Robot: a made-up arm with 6 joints. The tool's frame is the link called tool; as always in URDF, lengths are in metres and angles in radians. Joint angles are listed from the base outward.
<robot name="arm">
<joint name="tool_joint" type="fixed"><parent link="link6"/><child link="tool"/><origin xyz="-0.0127 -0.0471 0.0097"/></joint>
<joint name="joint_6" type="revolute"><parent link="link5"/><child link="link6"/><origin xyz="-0.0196 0.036 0.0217"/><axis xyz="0 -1 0"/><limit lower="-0.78" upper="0.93"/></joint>
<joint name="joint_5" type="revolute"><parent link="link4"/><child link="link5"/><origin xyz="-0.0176 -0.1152 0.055"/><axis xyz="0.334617 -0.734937 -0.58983"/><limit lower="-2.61" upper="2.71"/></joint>
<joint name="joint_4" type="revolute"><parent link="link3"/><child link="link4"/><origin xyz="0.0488 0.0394 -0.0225"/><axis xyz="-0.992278 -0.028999 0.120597"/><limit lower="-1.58" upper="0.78"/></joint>
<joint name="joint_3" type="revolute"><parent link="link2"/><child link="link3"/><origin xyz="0.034 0.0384 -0.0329"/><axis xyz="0 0 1"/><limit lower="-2.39" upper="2.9"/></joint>
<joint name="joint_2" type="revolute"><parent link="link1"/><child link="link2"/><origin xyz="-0.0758 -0.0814 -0.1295"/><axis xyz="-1 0 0"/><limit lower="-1.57" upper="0.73"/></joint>
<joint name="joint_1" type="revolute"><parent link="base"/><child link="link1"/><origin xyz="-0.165 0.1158 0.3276"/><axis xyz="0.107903 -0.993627 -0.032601"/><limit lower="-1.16" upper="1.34"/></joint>
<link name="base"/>
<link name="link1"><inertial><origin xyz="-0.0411 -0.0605 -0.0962"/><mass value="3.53"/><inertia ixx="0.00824" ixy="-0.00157" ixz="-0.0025" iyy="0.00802" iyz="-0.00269" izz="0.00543"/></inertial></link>
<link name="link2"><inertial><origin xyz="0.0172 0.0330 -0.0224"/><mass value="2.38"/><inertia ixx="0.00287" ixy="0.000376" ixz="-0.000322" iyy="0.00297" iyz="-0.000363" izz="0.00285"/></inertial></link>
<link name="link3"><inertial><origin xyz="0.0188 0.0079 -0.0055"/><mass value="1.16"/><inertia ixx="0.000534" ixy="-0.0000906" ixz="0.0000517" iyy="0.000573" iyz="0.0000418" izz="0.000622"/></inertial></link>
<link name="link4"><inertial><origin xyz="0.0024 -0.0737 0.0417"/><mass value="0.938"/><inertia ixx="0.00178" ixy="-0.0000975" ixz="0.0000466" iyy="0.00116" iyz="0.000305" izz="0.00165"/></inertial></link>
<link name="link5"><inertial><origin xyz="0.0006 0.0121 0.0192"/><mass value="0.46"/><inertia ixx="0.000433" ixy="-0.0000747" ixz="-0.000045" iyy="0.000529" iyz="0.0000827" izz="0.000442"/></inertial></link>
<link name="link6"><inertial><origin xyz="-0.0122 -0.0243 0.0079"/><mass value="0.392"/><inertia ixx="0.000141" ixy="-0.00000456" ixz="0" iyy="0.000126" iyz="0.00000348" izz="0.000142"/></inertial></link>
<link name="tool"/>
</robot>
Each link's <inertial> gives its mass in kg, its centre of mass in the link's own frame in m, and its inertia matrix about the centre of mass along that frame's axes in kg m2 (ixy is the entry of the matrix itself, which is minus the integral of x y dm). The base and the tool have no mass. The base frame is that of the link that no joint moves.
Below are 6 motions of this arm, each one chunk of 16 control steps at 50 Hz.
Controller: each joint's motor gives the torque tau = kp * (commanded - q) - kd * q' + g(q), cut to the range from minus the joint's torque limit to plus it. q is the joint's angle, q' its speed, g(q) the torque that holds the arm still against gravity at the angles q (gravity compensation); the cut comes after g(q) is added. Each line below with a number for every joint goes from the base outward.
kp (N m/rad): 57 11 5 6.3 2.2 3.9
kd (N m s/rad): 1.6 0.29 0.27 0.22 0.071 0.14
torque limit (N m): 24 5.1 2 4.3 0.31 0.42
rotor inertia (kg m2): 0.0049 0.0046 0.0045 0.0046 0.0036 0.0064
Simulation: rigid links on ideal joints. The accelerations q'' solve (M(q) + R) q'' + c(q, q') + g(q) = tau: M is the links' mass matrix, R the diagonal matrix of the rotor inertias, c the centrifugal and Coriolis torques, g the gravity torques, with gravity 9.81 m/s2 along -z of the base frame. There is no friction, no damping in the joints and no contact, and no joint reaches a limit. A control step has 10 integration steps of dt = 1/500 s. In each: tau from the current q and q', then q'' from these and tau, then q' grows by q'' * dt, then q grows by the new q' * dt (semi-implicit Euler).
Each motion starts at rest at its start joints. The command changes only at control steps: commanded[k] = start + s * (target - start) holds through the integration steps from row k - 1 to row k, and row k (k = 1, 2, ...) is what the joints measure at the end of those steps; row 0 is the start. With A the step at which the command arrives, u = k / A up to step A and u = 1 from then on. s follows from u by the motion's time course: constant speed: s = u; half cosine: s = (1 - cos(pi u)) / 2; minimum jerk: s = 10 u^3 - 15 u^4 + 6 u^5; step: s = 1 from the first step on.
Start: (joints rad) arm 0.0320 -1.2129 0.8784 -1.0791 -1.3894 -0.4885
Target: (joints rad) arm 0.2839 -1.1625 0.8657 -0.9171 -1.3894 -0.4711
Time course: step
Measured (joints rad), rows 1 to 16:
1: 0.0531 -1.2148 0.8687 -1.0787 -1.3896 -0.4867
2: 0.1032 -1.2149 0.8519 -1.0742 -1.3885 -0.4823
3: 0.1680 -1.2072 0.8391 -1.0624 -1.3853 -0.4767
4: 0.2346 -1.1897 0.8351 -1.0417 -1.3806 -0.4713
5: 0.2930 -1.1641 0.8397 -1.0122 -1.3761 -0.4668
6: 0.3372 -1.1348 0.8498 -0.9757 -1.3733 -0.4641
7: 0.3648 -1.1076 0.8610 -0.9353 -1.3732 -0.4631
8: 0.3760 -1.0874 0.8699 -0.8951 -1.3758 -0.4637
9: 0.3731 -1.0775 0.8749 -0.8594 -1.3808 -0.4654
10: 0.3594 -1.0789 0.8757 -0.8319 -1.3868 -0.4677
11: 0.3388 -1.0905 0.8733 -0.8151 -1.3928 -0.4701
12: 0.3154 -1.1095 0.8688 -0.8098 -1.3976 -0.4721
13: 0.2926 -1.1324 0.8633 -0.8157 -1.4002 -0.4733
14: 0.2735 -1.1555 0.8580 -0.8308 -1.4003 -0.4739
15: 0.2597 -1.1757 0.8536 -0.8526 -1.3983 -0.4737
16: 0.2521 -1.1907 0.8510 -0.8781 -1.3946 -0.4731

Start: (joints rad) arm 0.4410 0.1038 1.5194 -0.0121 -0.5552 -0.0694
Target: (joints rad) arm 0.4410 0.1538 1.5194 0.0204 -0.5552 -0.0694
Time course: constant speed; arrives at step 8
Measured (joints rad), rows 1 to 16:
1: 0.4410 0.1044 1.5192 -0.0117 -0.5551 -0.0694
2: 0.4410 0.1065 1.5188 -0.0102 -0.5546 -0.0693
3: 0.4410 0.1103 1.5181 -0.0076 -0.5540 -0.0691
4: 0.4410 0.1159 1.5173 -0.0039 -0.5533 -0.0690
5: 0.4410 0.1229 1.5167 0.0006 -0.5526 -0.0689
6: 0.4410 0.1309 1.5163 0.0056 -0.5523 -0.0688
7: 0.4411 0.1392 1.5163 0.0107 -0.5523 -0.0689
8: 0.4411 0.1476 1.5166 0.0156 -0.5527 -0.0690
9: 0.4412 0.1550 1.5173 0.0198 -0.5536 -0.0692
10: 0.4412 0.1605 1.5186 0.0227 -0.5550 -0.0695
11: 0.4412 0.1637 1.5201 0.0241 -0.5566 -0.0698
12: 0.4412 0.1647 1.5217 0.0242 -0.5582 -0.0700
13: 0.4411 0.1638 1.5229 0.0233 -0.5594 -0.0702
14: 0.4410 0.1616 1.5236 0.0220 -0.5600 -0.0703
15: 0.4409 0.1589 1.5238 0.0207 -0.5599 -0.0702
16: 0.4408 0.1561 1.5234 0.0196 -0.5592 -0.0700

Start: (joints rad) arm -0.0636 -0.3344 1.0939 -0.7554 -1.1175 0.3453
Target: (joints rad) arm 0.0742 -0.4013 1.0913 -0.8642 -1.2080 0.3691
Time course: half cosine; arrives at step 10
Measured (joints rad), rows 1 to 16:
1: -0.0634 -0.3346 1.0938 -0.7557 -1.1177 0.3454
2: -0.0622 -0.3357 1.0932 -0.7570 -1.1189 0.3457
3: -0.0589 -0.3386 1.0919 -0.7608 -1.1221 0.3465
4: -0.0522 -0.3439 1.0895 -0.7680 -1.1280 0.3481
5: -0.0411 -0.3520 1.0864 -0.7796 -1.1370 0.3506
6: -0.0253 -0.3623 1.0829 -0.7956 -1.1489 0.3540
7: -0.0050 -0.3739 1.0796 -0.8152 -1.1627 0.3581
8: 0.0187 -0.3853 1.0773 -0.8368 -1.1772 0.3624
9: 0.0437 -0.3950 1.0770 -0.8580 -1.1910 0.3666
10: 0.0678 -0.4019 1.0790 -0.8764 -1.2026 0.3701
11: 0.0886 -0.4055 1.0835 -0.8892 -1.2112 0.3725
12: 0.1042 -0.4060 1.0895 -0.8952 -1.2166 0.3736
13: 0.1139 -0.4043 1.0959 -0.8943 -1.2193 0.3735
14: 0.1176 -0.4015 1.1012 -0.8876 -1.2200 0.3725
15: 0.1160 -0.3986 1.1046 -0.8770 -1.2194 0.3710
16: 0.1103 -0.3963 1.1058 -0.8648 -1.2180 0.3694

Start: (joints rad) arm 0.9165 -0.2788 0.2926 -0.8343 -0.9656 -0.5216
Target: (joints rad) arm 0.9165 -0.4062 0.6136 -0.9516 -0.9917 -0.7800
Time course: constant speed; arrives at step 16
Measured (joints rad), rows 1 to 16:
1: 0.9164 -0.2791 0.2937 -0.8346 -0.9654 -0.5234
2: 0.9162 -0.2801 0.2972 -0.8356 -0.9648 -0.5289
3: 0.9158 -0.2825 0.3040 -0.8377 -0.9640 -0.5389
4: 0.9153 -0.2865 0.3142 -0.8411 -0.9635 -0.5530
5: 0.9147 -0.2924 0.3277 -0.8459 -0.9634 -0.5700
6: 0.9143 -0.3001 0.3443 -0.8521 -0.9642 -0.5888
7: 0.9141 -0.3095 0.3635 -0.8597 -0.9658 -0.6083
8: 0.9140 -0.3202 0.3847 -0.8687 -0.9682 -0.6276
9: 0.9142 -0.3317 0.4076 -0.8788 -0.9712 -0.6462
10: 0.9147 -0.3436 0.4315 -0.8898 -0.9746 -0.6639
11: 0.9153 -0.3555 0.4560 -0.9012 -0.9781 -0.6808
12: 0.9160 -0.3671 0.4808 -0.9128 -0.9815 -0.6970
13: 0.9168 -0.3782 0.5055 -0.9241 -0.9847 -0.7129
14: 0.9175 -0.3885 0.5297 -0.9348 -0.9875 -0.7286
15: 0.9180 -0.3981 0.5533 -0.9447 -0.9900 -0.7443
16: 0.9185 -0.4070 0.5761 -0.9536 -0.9921 -0.7601

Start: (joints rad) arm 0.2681 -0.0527 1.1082 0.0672 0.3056 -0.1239
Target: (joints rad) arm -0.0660 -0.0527 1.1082 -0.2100 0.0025 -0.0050
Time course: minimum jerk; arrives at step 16
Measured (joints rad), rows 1 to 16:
1: 0.2680 -0.0527 1.1082 0.0672 0.3055 -0.1239
2: 0.2676 -0.0527 1.1081 0.0668 0.3049 -0.1236
3: 0.2659 -0.0526 1.1078 0.0654 0.3025 -0.1227
4: 0.2616 -0.0524 1.1070 0.0619 0.2966 -0.1206
5: 0.2528 -0.0521 1.1057 0.0549 0.2853 -0.1166
6: 0.2381 -0.0516 1.1039 0.0430 0.2673 -0.1101
7: 0.2161 -0.0507 1.1018 0.0253 0.2419 -0.1011
8: 0.1863 -0.0494 1.0997 0.0011 0.2093 -0.0897
9: 0.1491 -0.0476 1.0980 -0.0292 0.1712 -0.0763
10: 0.1059 -0.0453 1.0973 -0.0648 0.1299 -0.0617
11: 0.0591 -0.0425 1.0977 -0.1041 0.0884 -0.0468
12: 0.0114 -0.0395 1.0996 -0.1450 0.0499 -0.0326
13: -0.0340 -0.0370 1.1026 -0.1850 0.0175 -0.0200
14: -0.0740 -0.0353 1.1065 -0.2217 -0.0064 -0.0096
15: -0.1062 -0.0352 1.1106 -0.2526 -0.0204 -0.0019
16: -0.1287 -0.0368 1.1144 -0.2761 -0.0246 0.0030

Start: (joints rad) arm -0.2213 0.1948 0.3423 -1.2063 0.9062 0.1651
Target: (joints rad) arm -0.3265 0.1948 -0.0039 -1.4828 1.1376 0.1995
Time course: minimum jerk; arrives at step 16
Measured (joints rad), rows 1 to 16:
1: -0.2213 0.1948 0.3423 -1.2063 0.9062 0.1651
2: -0.2214 0.1948 0.3418 -1.2066 0.9065 0.1652
3: -0.2216 0.1949 0.3403 -1.2076 0.9077 0.1654
4: -0.2224 0.1951 0.3365 -1.2102 0.9106 0.1659
5: -0.2239 0.1955 0.3291 -1.2156 0.9165 0.1669
6: -0.2267 0.1962 0.3168 -1.2249 0.9264 0.1685
7: -0.2312 0.1975 0.2987 -1.2393 0.9412 0.1709
8: -0.2378 0.1994 0.2742 -1.2596 0.9613 0.1740
9: -0.2467 0.2019 0.2434 -1.2859 0.9862 0.1778
10: -0.2579 0.2051 0.2071 -1.3180 1.0150 0.1821
11: -0.2714 0.2085 0.1669 -1.3546 1.0462 0.1866
12: -0.2866 0.2116 0.1250 -1.3936 1.0777 0.1910
13: -0.3029 0.2136 0.0840 -1.4324 1.1072 0.1949
14: -0.3193 0.2134 0.0468 -1.4678 1.1327 0.1981
15: -0.3347 0.2104 0.0159 -1.4968 1.1524 0.2004
16: -0.3482 0.2043 -0.0071 -1.5175 1.1654 0.2017

